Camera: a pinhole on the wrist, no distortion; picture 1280 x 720 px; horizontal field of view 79.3 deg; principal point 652.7 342.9 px. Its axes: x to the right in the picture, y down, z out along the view. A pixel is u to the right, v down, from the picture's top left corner.
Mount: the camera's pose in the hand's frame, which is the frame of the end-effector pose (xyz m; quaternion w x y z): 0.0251 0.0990 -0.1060 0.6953 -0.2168 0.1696 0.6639
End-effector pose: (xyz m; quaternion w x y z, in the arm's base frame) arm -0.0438 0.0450 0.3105 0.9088 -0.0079 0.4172 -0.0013
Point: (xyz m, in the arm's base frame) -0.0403 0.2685 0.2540
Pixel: 1064 219
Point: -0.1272 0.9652 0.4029
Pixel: outside the picture
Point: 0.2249 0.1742 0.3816
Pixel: 264 44
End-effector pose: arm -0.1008 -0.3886 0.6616 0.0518 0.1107 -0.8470 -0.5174
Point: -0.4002 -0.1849 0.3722
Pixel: outside the picture
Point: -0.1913 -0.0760 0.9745
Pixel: 945 363
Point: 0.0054 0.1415 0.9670
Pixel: 798 676
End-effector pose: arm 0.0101 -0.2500 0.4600 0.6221 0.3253 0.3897 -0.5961
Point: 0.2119 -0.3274 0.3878
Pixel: outside the picture
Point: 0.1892 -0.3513 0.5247
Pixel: 424 399
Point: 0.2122 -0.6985 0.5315
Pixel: 298 79
